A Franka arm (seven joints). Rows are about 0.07 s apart.
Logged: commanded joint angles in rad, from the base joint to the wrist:
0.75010, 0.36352, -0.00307, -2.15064, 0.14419, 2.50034, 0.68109
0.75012, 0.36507, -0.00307, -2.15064, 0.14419, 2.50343, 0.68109
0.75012, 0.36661, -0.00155, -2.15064, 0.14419, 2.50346, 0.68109
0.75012, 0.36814, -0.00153, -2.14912, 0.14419, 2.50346, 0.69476
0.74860, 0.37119, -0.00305, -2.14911, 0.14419, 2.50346, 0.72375
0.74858, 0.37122, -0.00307, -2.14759, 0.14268, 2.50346, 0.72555
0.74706, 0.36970, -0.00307, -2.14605, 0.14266, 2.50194, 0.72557
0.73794, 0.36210, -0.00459, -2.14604, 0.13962, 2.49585, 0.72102
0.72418, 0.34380, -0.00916, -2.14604, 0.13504, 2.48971, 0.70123
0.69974, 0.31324, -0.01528, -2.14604, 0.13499, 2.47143, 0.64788
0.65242, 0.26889, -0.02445, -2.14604, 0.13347, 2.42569, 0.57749
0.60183, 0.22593, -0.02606, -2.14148, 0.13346, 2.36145, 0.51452
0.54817, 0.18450, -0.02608, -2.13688, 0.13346, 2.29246, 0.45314
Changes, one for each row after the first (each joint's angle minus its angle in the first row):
0.00002, 0.00155, 0.00000, 0.00000, 0.00000, 0.00309, 0.00000
0.00002, 0.00309, 0.00152, 0.00000, 0.00000, 0.00312, 0.00000
0.00002, 0.00462, 0.00154, 0.00152, 0.00000, 0.00312, 0.01367
-0.00150, 0.00767, 0.00002, 0.00153, 0.00000, 0.00312, 0.04266
-0.00152, 0.00770, 0.00000, 0.00305, -0.00151, 0.00312, 0.04446
-0.00304, 0.00618, 0.00000, 0.00459, -0.00153, 0.00160, 0.04448
-0.01216, -0.00142, -0.00152, 0.00460, -0.00457, -0.00449, 0.03993
-0.02592, -0.01972, -0.00609, 0.00460, -0.00915, -0.01063, 0.02014
-0.05036, -0.05028, -0.01221, 0.00460, -0.00920, -0.02891, -0.03321
-0.09768, -0.09463, -0.02138, 0.00460, -0.01072, -0.07465, -0.10360
-0.14827, -0.13759, -0.02299, 0.00916, -0.01073, -0.13889, -0.16657
-0.20193, -0.17902, -0.02301, 0.01376, -0.01073, -0.20788, -0.22795

